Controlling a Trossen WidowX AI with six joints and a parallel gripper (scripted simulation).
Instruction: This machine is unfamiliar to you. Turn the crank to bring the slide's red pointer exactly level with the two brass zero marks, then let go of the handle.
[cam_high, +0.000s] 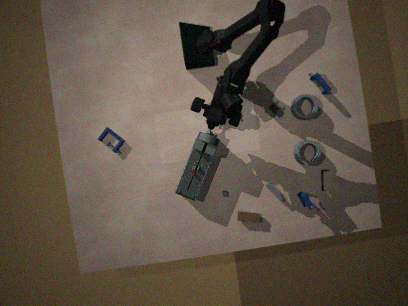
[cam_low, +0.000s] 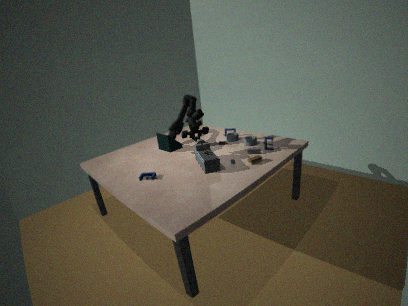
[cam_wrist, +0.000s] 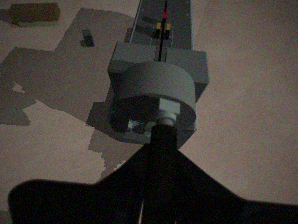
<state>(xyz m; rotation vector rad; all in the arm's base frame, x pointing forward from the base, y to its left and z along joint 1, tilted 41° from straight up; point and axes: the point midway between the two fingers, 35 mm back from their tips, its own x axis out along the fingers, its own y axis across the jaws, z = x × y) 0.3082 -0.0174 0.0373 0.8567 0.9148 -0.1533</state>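
Right now my gripper tip is 2 cm below the dark handle, 2 cm past it and 1 cm to the right of it. The rest, counted from my gripper tip: small grey cube 27 cm ahead, 8 cm below, 2 cm to the left; then red pointer 17 cm ahead, 9 cm to the right, 1 cm below; then grey bar 29 cm ahead, 23 cm to the left, 8 cm below.
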